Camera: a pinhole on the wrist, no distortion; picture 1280 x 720 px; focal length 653.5 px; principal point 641.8 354.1 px. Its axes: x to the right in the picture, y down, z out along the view. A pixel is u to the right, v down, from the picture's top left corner.
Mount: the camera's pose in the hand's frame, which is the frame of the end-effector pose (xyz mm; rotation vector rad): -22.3 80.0 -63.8 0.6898 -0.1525 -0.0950
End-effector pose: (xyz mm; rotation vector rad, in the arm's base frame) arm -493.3 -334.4 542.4 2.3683 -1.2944 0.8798
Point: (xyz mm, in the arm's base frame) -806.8 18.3 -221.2
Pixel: outside the picture
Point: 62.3 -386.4 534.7
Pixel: 1128 105
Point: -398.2 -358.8 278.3
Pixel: 569 528
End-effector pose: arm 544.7 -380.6 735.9 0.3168 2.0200 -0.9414
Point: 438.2 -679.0 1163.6
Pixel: outside the picture
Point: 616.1 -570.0 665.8
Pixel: 887 515
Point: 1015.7 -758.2 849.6
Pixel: 400 632
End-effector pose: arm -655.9 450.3 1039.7 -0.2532 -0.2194 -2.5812
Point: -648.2 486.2 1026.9
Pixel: 737 98
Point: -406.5 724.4 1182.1
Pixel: 239 439
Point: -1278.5 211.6 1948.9
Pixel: outside the picture
